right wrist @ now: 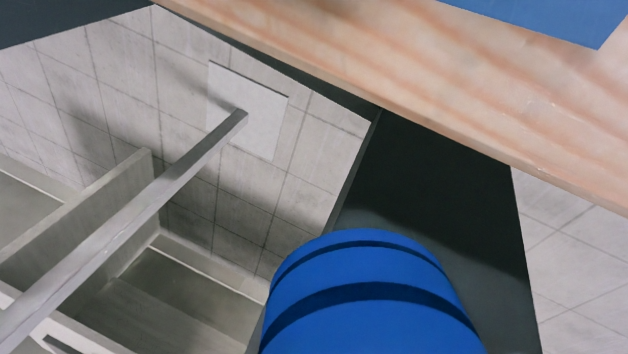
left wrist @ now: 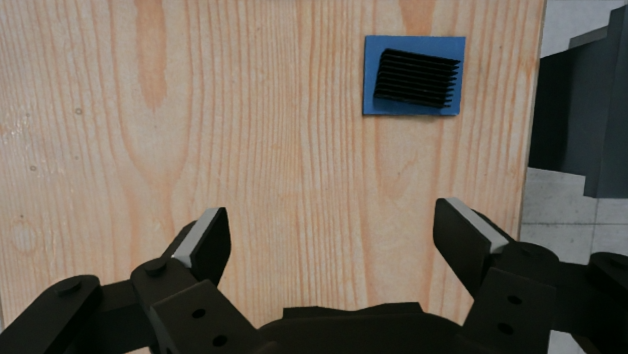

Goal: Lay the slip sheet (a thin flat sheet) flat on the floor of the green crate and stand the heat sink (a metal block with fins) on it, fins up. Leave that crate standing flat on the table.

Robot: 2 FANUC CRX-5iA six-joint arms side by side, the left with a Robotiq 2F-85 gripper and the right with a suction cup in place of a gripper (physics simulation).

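The slip sheet [left wrist: 370,75] [right wrist: 560,20] is a thin blue rectangle lying on the wooden table near its edge; one corner of it shows at the top right in the right wrist view. The heat sink [left wrist: 417,78], a black block with parallel fins, sits on the sheet, slightly turned, with its fins facing the camera. My left gripper [left wrist: 332,222] is open and empty, short of the sheet and heat sink in its view. My right suction cup [right wrist: 370,265] is blue, with no thing seen on it, and points past the table edge. The green crate does not show.
The wooden table [left wrist: 275,150] [right wrist: 450,90] ends at an edge near the sheet. Beyond it are a dark grey structure [left wrist: 565,115] [right wrist: 430,175] and the tiled floor [left wrist: 555,200] [right wrist: 575,270]. A grey bar [right wrist: 120,230] and frame parts stand at the left in the right wrist view.
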